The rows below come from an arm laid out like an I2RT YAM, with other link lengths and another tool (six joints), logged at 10 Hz.
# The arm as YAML. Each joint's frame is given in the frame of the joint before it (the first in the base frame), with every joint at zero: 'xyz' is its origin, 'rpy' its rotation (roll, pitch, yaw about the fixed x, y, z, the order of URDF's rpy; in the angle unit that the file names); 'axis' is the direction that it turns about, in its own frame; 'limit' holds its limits. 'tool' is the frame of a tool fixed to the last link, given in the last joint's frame.
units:
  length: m
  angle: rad
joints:
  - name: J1
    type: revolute
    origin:
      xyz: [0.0, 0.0, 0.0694]
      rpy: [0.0, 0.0, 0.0]
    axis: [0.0, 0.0, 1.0]
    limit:
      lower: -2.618
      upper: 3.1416
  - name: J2
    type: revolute
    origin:
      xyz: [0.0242, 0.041, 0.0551]
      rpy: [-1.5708, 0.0, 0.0]
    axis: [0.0, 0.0, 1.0]
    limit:
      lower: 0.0
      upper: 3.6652
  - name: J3
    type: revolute
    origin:
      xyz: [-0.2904, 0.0, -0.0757]
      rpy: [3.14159, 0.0, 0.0]
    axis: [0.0, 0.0, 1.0]
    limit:
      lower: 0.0
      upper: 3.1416
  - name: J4
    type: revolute
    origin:
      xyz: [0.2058, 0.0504, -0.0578]
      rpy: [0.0, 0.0, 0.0]
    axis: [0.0, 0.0, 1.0]
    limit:
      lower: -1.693
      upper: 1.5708
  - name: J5
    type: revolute
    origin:
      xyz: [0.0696, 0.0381, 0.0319]
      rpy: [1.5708, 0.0, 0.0]
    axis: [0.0, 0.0, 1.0]
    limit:
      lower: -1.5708
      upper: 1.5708
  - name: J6
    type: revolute
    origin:
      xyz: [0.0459, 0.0, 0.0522]
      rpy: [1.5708, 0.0, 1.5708]
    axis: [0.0, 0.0, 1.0]
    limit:
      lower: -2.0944
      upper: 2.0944
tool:
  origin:
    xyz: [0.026, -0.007, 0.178]
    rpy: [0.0, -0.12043, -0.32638]
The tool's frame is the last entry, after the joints.
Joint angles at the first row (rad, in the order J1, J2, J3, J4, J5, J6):
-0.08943, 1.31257, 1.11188, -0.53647, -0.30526, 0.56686
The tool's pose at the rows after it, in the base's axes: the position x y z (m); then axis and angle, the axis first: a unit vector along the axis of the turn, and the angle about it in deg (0 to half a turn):
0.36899 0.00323 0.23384 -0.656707 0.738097 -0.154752 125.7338
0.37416 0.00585 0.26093 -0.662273 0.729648 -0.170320 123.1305
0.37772 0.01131 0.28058 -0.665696 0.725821 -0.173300 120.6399
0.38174 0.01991 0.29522 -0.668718 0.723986 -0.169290 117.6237
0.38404 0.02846 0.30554 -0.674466 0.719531 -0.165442 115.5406
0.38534 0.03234 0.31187 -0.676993 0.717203 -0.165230 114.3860
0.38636 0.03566 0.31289 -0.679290 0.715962 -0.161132 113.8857
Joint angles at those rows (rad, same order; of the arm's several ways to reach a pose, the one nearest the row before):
-0.08896, 1.29264, 1.18953, -0.57261, -0.31457, 0.56069
-0.08899, 1.28397, 1.25492, -0.59163, -0.32845, 0.56310
-0.08759, 1.28245, 1.30377, -0.60205, -0.35174, 0.57808
-0.08295, 1.28089, 1.32505, -0.58294, -0.38353, 0.60629
-0.07144, 1.27933, 1.33865, -0.56788, -0.40281, 0.62435
-0.06599, 1.27780, 1.34636, -0.55816, -0.41112, 0.63436
-0.06137, 1.28043, 1.34682, -0.55132, -0.41837, 0.63987

